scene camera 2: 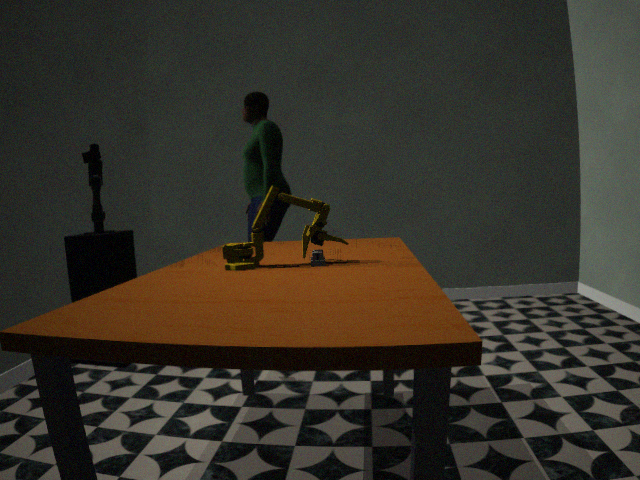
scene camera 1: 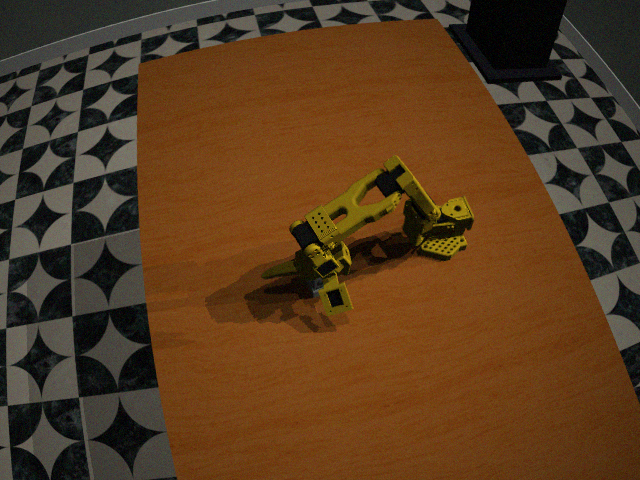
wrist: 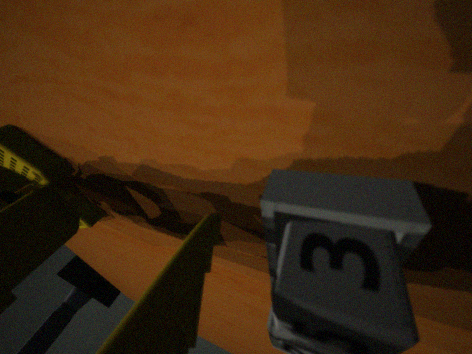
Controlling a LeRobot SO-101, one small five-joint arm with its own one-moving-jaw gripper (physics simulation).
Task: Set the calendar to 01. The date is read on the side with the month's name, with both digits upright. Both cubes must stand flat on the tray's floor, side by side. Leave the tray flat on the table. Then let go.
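Note:
The grey calendar tray (scene camera 1: 316, 287) (scene camera 2: 317, 262) (wrist: 345, 197) is on the table, mostly hidden under the gripper in scene camera 1. A grey cube (scene camera 2: 316, 254) (wrist: 340, 265) is at the tray; in the wrist view a black 3 lies sideways on its upper face. A darker face below it is unreadable. The other cube cannot be told apart. The month's name does not show. My gripper (scene camera 2: 325, 250) is open and empty, its jaws spread above and around the calendar. In the wrist view one notched jaw stands left of the tray, apart from it.
The arm's base (scene camera 1: 443, 248) (scene camera 2: 240, 266) stands on the wooden table (scene camera 1: 465, 361) (scene camera 2: 258, 315), right of the tray in scene camera 1. A black pedestal (scene camera 1: 516, 36) (scene camera 2: 100, 263) stands beyond the table. A person in green (scene camera 2: 266, 160) stands behind it.

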